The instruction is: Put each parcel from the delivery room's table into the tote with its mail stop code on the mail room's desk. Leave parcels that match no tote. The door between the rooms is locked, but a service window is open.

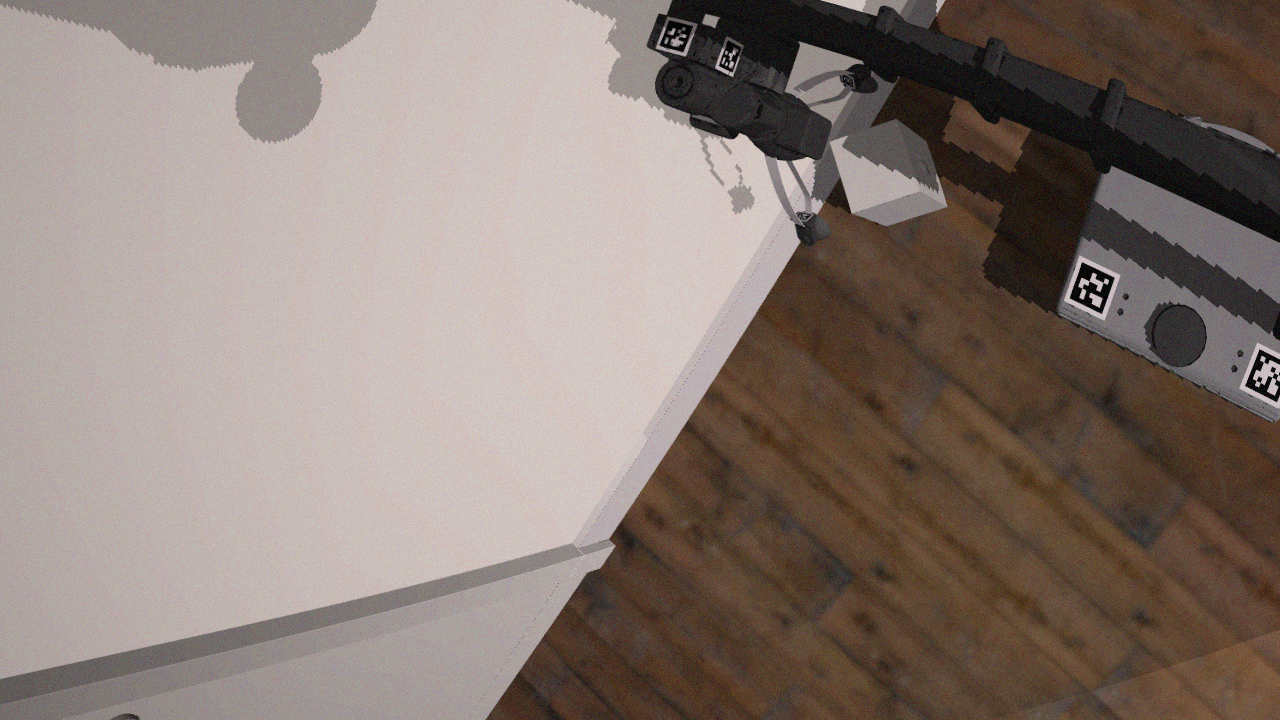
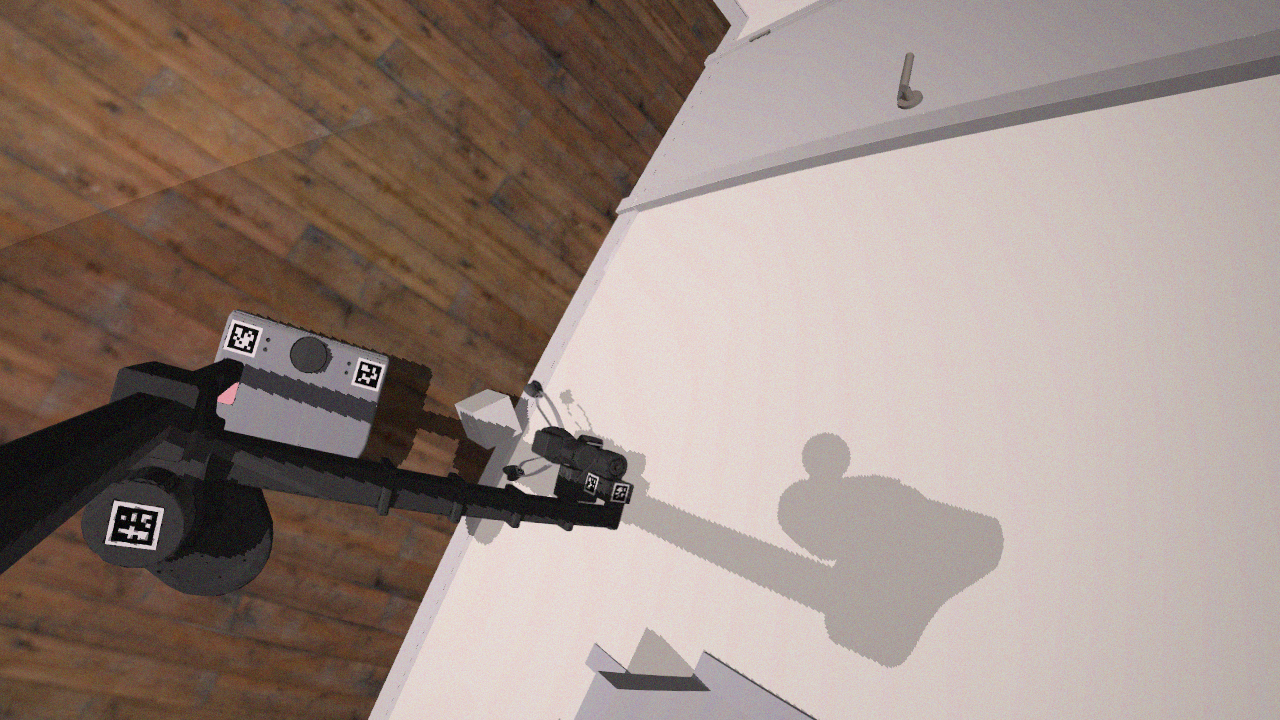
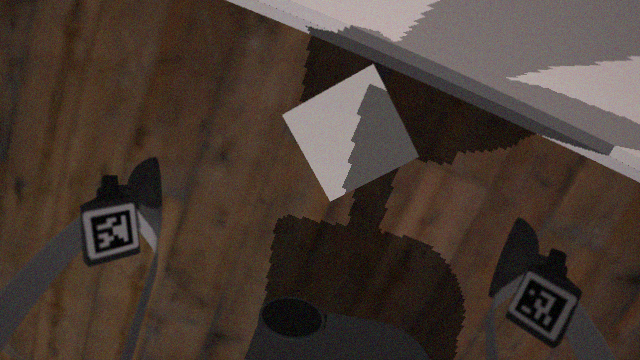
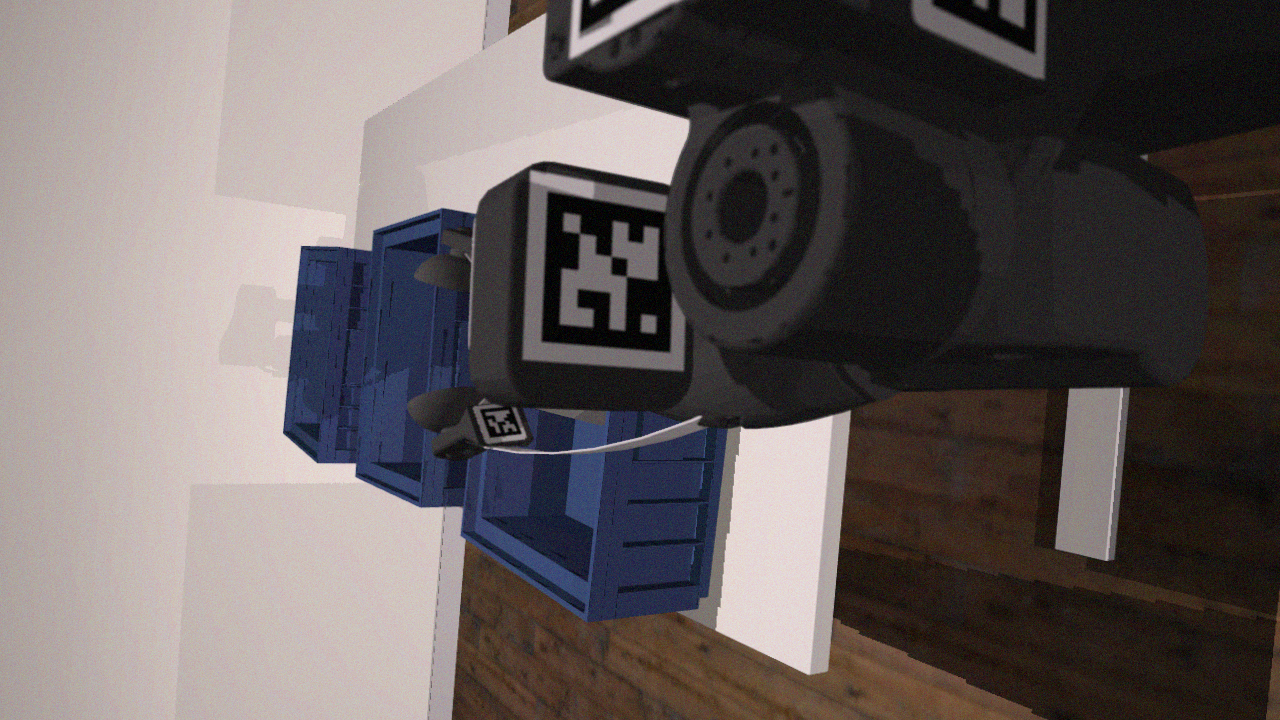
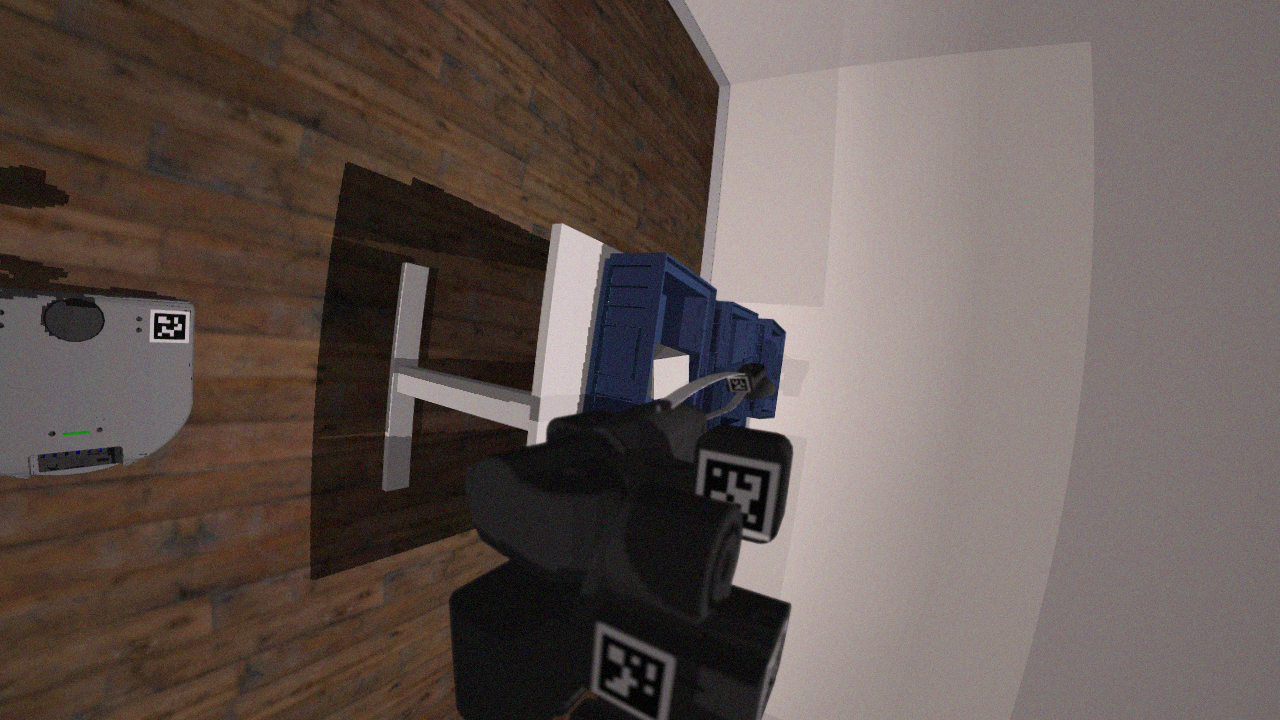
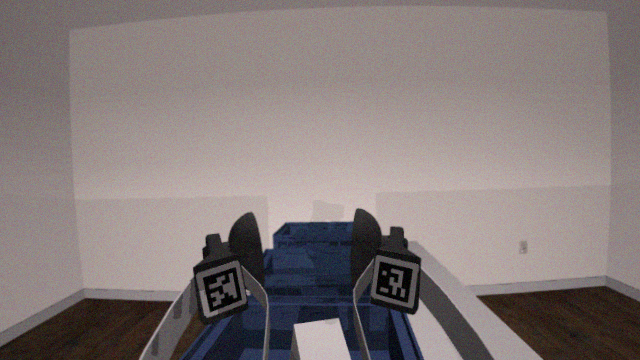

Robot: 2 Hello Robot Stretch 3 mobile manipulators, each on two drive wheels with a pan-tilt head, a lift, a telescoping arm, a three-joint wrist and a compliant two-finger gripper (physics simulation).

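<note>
A white box-shaped parcel (image 1: 890, 192) (image 2: 489, 418) (image 3: 345, 132) is on the floor beside the wall. r1's gripper (image 1: 834, 154) (image 2: 523, 429) (image 3: 327, 220) is open above it, and no parcel is between its fingers. r2's gripper (image 4: 443, 338) (image 6: 306, 245) is open above the row of totes. A white parcel (image 5: 671, 374) (image 6: 320, 342) is in the near blue tote (image 4: 657, 501) (image 5: 626, 322). The middle blue tote (image 4: 393, 358) and the far blue tote (image 4: 313, 349) (image 6: 315, 232) stand behind it on the white desk (image 4: 778, 555) (image 5: 568, 295). No mail stop code is readable.
r1's base (image 1: 1127, 304) (image 2: 299, 394) stands near the wall and the floor parcel. A closed door (image 2: 832, 116) with a handle is beyond the wall corner. Part of a grey ledge (image 2: 653, 702) shows at the bottom. r2's base (image 5: 89, 385) is beside the desk.
</note>
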